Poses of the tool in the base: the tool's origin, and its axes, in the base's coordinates. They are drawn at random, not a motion.
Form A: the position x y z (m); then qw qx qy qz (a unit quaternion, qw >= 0).
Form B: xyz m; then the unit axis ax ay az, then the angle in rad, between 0 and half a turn. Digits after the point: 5 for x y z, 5 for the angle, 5 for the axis.
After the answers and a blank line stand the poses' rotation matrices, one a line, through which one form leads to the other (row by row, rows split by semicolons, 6 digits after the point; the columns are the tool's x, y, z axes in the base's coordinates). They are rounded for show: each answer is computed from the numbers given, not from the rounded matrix.
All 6 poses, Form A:
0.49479 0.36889 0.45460 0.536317 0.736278 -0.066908 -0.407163
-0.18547 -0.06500 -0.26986 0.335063 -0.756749 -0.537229 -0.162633
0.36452 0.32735 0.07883 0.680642 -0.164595 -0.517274 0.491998
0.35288 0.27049 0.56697 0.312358 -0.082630 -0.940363 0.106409
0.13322 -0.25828 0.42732 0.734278 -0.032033 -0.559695 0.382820
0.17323 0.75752 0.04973 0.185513 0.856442 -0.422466 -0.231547
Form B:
0.49479 0.36889 0.45460 0.87235 -0.07927 -0.48241 2.00946
-0.18547 -0.06500 -0.26986 -0.80318 -0.57019 -0.17261 2.45825
0.36452 0.32735 0.07883 -0.22467 -0.70606 0.67156 1.64431
0.35288 0.27049 0.56697 -0.08698 -0.98989 0.11201 2.50624
0.13322 -0.25828 0.42732 -0.04719 -0.82448 0.56393 1.49239
0.17323 0.75752 0.04973 0.87157 -0.42993 -0.23564 2.76840

0.659483 0.338211 -0.671338; -0.535263 -0.415775 -0.735272; -0.527803 0.844242 -0.093164
0.369871 0.922079 -0.113866; 0.704110 -0.198236 0.681859; 0.606155 -0.332375 -0.722567
-0.019269 -0.499468 -0.866118; 0.840031 0.461693 -0.284935; 0.542196 -0.733056 0.410672
-0.791210 0.088929 -0.605045; 0.221880 0.963699 -0.148506; 0.569874 -0.251746 -0.782219
0.080381 -0.526335 -0.846469; 0.598050 0.704845 -0.381483; 0.797418 -0.475567 0.371431
0.535817 -0.637726 -0.553359; -0.809546 -0.574215 -0.122121; -0.239867 0.513404 -0.823942

